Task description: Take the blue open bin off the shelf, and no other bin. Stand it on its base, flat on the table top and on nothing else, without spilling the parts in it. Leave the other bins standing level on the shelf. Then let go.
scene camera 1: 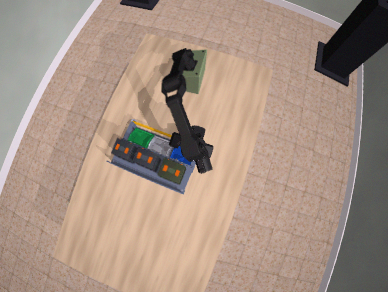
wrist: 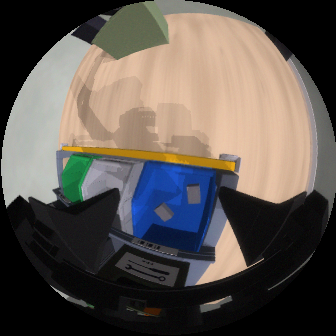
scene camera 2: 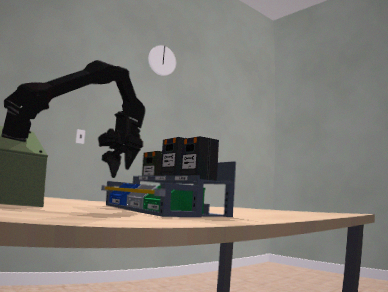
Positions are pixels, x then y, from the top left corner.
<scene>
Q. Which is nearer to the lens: the blue open bin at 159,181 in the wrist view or the yellow bar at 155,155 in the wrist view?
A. The yellow bar.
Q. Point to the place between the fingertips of the gripper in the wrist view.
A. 169,193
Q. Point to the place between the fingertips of the gripper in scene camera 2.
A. At 119,173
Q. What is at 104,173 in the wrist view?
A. A grey bin.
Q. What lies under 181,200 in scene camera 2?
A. A green bin.
</scene>
